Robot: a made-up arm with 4 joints.
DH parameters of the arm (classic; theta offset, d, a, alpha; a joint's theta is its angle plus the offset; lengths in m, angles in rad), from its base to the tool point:
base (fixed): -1.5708 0.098 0 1.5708
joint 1: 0 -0.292 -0.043 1.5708
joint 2: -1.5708 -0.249 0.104 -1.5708
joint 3: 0 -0.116 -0.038 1.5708
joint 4: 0.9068 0 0.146 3.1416
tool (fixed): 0.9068 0.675 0 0
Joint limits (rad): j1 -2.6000..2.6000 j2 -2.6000..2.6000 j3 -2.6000..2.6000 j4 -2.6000..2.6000
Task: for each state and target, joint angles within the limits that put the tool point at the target. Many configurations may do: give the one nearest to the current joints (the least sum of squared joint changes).
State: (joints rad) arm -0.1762 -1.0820 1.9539 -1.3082
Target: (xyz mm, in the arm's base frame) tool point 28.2 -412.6 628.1
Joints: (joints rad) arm 0.0562 -1.3657 1.3337 -1.2098
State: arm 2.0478 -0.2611 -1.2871 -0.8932
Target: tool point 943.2 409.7 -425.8
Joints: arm 1.9258 -0.2730 -0.9296 -0.9262
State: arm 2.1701 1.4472 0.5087 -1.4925
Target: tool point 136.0 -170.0 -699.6
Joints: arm 2.6000 0.7926 1.0624 -2.0624
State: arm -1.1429 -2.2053 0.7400 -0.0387
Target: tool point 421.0 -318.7 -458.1
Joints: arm -1.7356 -1.8052 1.4118 0.0140
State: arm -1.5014 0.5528 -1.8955 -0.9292
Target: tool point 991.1 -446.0 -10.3
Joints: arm -1.0124 0.6280 -1.3070 -0.8685
